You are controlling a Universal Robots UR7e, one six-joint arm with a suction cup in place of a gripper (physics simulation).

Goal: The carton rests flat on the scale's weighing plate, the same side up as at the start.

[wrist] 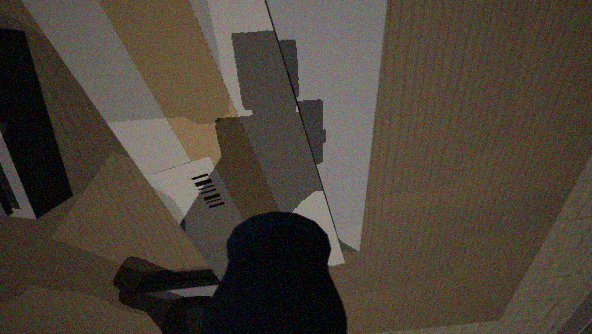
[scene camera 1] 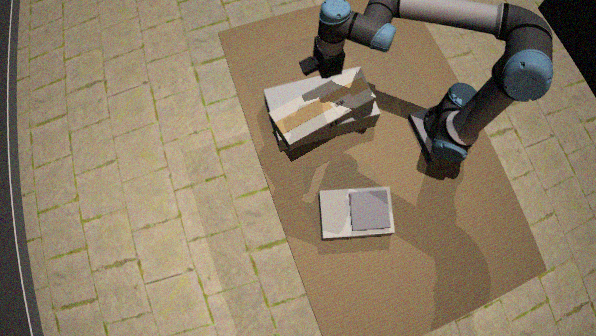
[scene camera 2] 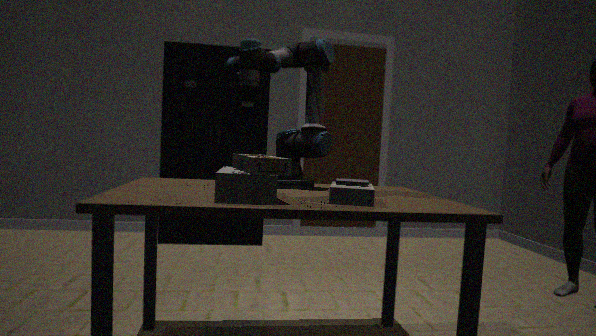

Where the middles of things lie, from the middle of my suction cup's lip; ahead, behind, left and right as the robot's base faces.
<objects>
I see my suction cup 140 mm above the carton (scene camera 1: 307, 116), 50 mm to the right of it and 20 mm short of it. The rest, counted from my suction cup: scale (scene camera 1: 362, 212): 400 mm to the left, 230 mm below, 70 mm ahead.
</objects>
